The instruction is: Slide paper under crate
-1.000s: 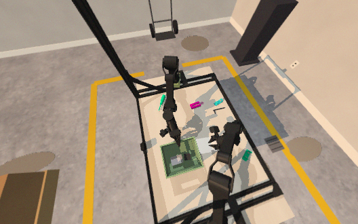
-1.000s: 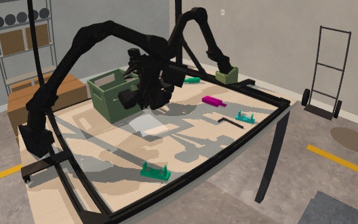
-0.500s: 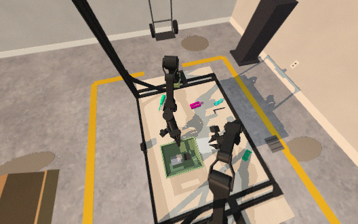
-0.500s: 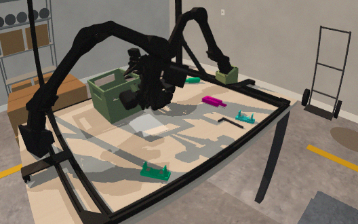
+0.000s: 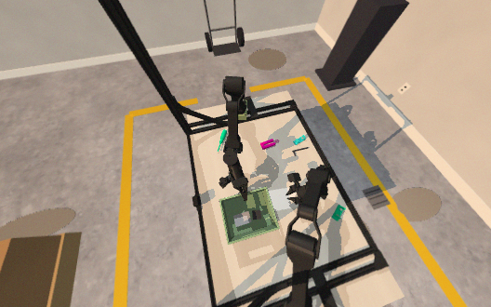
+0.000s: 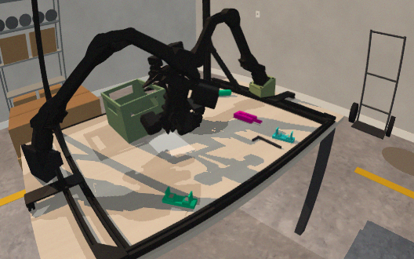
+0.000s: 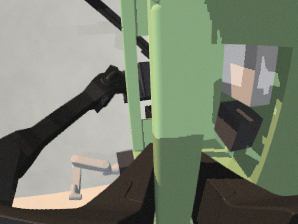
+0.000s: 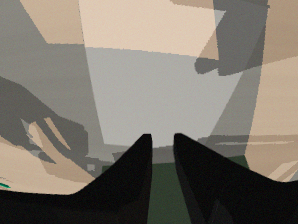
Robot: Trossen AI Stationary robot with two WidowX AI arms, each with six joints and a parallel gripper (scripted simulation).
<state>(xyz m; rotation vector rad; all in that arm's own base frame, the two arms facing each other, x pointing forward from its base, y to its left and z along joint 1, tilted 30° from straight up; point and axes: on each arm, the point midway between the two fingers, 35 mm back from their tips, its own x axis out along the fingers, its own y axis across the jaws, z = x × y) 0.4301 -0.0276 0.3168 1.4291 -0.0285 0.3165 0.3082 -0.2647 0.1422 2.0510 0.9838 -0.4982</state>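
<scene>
Right now my right hand is 8 cm above the paper sheet and 3 cm past it. From my right hand the other things lie so: black hex key: 24 cm to the left, 15 cm ahead, 7 cm below; then green clamp: 22 cm ahead, 13 cm to the right, 6 cm below; then green plastic crate: 22 cm behind, 3 cm to the right.
</scene>
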